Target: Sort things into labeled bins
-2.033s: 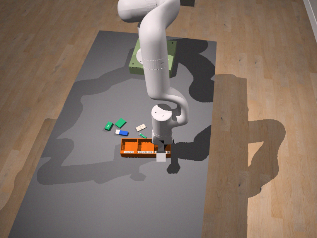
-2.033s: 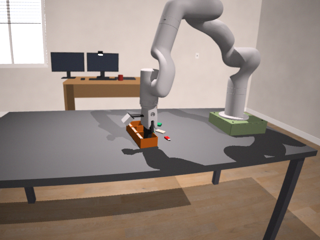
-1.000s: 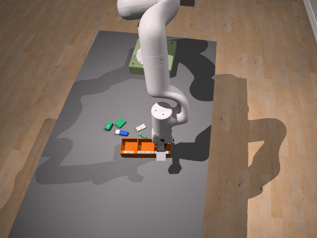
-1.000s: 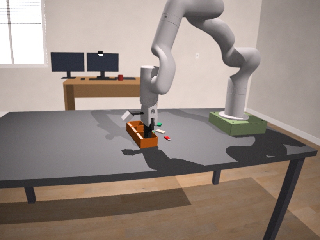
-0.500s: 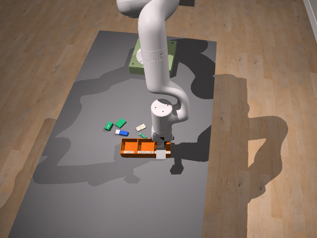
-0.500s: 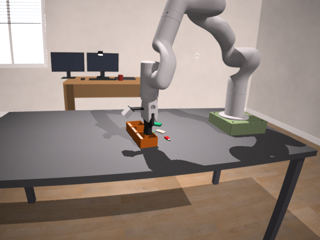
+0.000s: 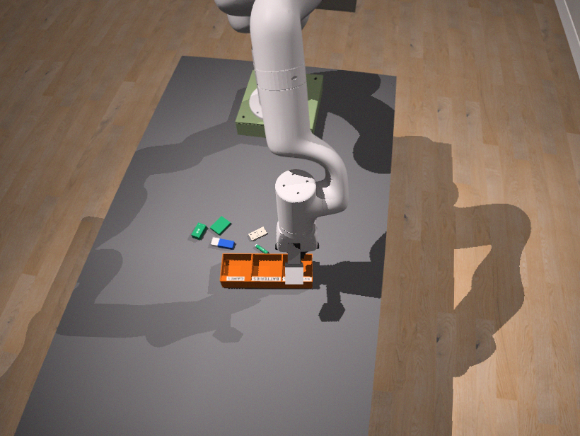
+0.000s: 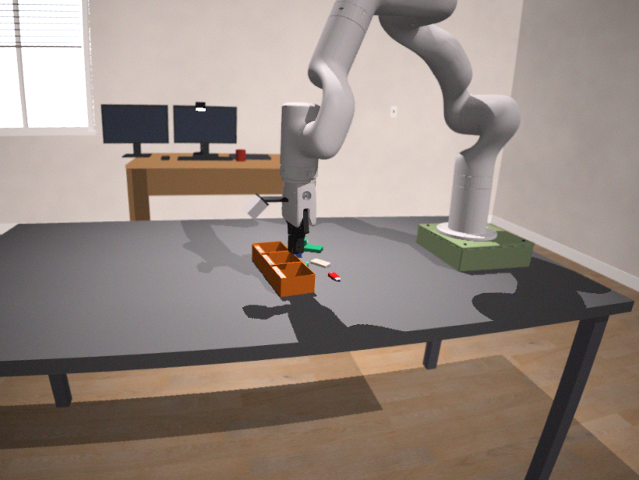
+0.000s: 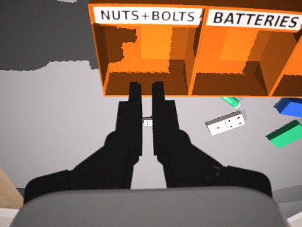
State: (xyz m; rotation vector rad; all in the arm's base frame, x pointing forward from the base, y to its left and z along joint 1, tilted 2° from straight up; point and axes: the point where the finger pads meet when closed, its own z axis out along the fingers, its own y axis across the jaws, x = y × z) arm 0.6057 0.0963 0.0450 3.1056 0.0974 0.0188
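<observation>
The white domino lies 13 cm to the right of my hand, 12 cm behind it and 10 cm below it. Also, from my hand: orange three-part bin 9 cm below, 8 cm to the right, 1 cm ahead; then red USB stick 12 cm behind, 11 cm below, 2 cm to the right; then green cylindrical battery 11 cm to the right, 10 cm below, 7 cm behind.
</observation>
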